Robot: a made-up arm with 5 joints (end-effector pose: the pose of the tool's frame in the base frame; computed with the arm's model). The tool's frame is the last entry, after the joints. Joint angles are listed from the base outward.
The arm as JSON. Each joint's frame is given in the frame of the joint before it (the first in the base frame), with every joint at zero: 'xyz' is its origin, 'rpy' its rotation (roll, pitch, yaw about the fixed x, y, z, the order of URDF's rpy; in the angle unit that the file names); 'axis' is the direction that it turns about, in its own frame. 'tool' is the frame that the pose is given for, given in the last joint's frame.
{
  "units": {
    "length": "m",
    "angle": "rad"
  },
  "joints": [
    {
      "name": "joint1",
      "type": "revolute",
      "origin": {
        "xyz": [
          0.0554,
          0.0,
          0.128
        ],
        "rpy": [
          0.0,
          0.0,
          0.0
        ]
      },
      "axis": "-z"
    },
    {
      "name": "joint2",
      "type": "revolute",
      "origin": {
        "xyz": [
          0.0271,
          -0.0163,
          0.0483
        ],
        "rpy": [
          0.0,
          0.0,
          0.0
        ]
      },
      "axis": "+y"
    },
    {
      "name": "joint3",
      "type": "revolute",
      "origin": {
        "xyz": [
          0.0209,
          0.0,
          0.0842
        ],
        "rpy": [
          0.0,
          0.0,
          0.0
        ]
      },
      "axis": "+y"
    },
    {
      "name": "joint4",
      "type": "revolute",
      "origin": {
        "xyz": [
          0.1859,
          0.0,
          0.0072
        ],
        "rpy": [
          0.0,
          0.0,
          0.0
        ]
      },
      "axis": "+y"
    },
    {
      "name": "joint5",
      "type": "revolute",
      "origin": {
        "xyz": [
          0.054,
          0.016,
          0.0
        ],
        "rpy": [
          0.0,
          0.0,
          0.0
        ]
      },
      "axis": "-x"
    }
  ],
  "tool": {
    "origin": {
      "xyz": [
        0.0,
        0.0,
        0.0
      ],
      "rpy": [
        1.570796,
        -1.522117,
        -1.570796
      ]
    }
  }
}
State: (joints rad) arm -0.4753 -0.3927 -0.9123 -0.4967 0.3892
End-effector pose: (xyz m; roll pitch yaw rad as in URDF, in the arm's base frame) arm 0.0944 0.0197 0.4959 3.0632 0.2174 -3.0154
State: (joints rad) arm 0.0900 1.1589 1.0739 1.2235 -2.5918
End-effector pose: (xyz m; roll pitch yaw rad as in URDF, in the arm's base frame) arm 0.0082 0.0040 0.0565 -2.1663 -0.9863 -1.1464
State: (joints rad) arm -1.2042 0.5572 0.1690 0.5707 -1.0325
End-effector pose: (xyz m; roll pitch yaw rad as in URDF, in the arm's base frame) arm 0.1445 0.2312 0.0667 0.2430 -0.1276 0.1074
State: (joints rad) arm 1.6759 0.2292 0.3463 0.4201 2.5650
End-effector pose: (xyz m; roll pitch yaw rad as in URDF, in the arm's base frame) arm 0.0283 -0.2544 0.1131 -0.3627 0.4568 0.7552
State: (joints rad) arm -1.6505 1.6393 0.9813 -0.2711 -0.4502
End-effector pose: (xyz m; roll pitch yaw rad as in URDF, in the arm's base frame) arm 0.0625 -0.0856 0.0125 -0.4411 0.6646 0.9972
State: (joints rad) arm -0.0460 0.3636 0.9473 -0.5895 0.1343
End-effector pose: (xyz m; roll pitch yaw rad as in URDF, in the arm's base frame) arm 0.2271 0.0076 0.0341 -0.0969 -0.8452 0.1752
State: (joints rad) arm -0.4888 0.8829 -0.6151 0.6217 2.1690
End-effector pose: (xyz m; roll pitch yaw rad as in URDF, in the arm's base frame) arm 0.3386 0.1503 0.1294 -0.6050 0.3352 2.5036
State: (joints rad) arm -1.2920 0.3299 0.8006 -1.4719 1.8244
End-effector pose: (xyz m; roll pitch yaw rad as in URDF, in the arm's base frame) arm 0.1137 0.2026 0.1022 -1.9189 0.1929 2.7933
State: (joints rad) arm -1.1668 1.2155 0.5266 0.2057 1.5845
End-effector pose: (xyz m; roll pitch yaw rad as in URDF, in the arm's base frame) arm 0.0827 0.0632 -0.0486 0.3768 0.0129 2.7051
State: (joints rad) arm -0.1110 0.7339 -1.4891 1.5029 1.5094
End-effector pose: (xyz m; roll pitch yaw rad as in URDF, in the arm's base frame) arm 0.3228 0.0295 0.3208 -0.8201 -0.0806 1.6068
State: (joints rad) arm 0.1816 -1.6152 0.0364 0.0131 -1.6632
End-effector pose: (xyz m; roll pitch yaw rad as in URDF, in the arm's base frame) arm -0.0099 0.0117 0.4333 3.1365 0.0007 -1.6113
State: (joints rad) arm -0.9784 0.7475 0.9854 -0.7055 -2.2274
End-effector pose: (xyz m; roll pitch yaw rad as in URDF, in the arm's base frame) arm 0.1141 0.0867 -0.0070 0.4311 0.3418 -1.2221
